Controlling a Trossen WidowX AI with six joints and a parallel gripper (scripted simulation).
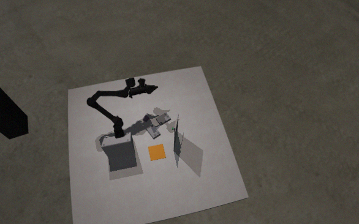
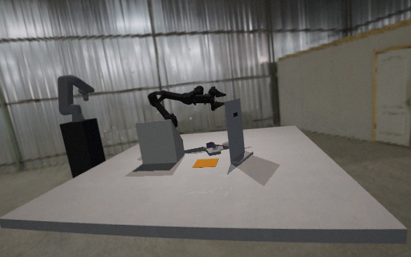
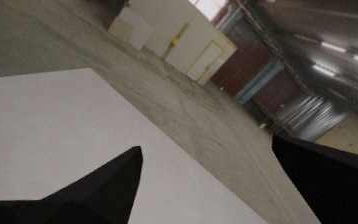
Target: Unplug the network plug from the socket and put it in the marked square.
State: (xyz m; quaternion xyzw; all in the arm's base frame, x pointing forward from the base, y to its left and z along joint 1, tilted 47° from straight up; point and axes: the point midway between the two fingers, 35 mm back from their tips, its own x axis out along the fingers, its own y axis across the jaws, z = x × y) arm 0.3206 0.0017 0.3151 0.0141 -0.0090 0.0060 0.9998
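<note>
My gripper tip is now 36 cm to the left of the plug, 7 cm above it and 2 cm short of it. Round my gripper tip: upright panel 36 cm to the right, 16 cm below, 4 cm ahead; marked orange square 40 cm to the right, 30 cm below, 14 cm behind; small purple block 28 cm below, 14 cm behind, 9 cm to the right.
</note>
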